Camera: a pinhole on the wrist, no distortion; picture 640 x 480 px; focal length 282.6 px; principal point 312.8 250.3 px. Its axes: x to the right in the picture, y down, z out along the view. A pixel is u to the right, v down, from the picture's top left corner.
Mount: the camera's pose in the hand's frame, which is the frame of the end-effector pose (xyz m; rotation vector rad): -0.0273 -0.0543 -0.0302 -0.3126 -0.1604 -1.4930
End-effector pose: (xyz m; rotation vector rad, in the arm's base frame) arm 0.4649 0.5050 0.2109 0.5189 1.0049 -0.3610
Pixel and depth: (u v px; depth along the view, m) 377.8 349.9 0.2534
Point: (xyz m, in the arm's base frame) 0.6464 0.3531 0.2218
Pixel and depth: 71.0 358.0 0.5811
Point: 1.1231 0.7934 0.3328
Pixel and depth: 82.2 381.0 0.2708
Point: 0.7453 0.6163 0.2447
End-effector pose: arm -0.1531 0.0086 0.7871 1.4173 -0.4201 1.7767
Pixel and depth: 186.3 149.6 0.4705
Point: -0.1131 -0.4848 0.8092
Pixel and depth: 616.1 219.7 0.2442
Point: 0.2067 -0.0463 0.8140
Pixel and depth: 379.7 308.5 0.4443
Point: 0.1247 -0.2231 1.0154
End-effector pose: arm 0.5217 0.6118 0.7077 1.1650 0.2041 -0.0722
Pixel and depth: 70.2 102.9 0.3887
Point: 0.3977 0.5074 1.1858
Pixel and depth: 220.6 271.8 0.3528
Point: 0.6015 0.4314 0.9524
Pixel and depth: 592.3 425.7 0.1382
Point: 0.5941 0.4396 0.6166
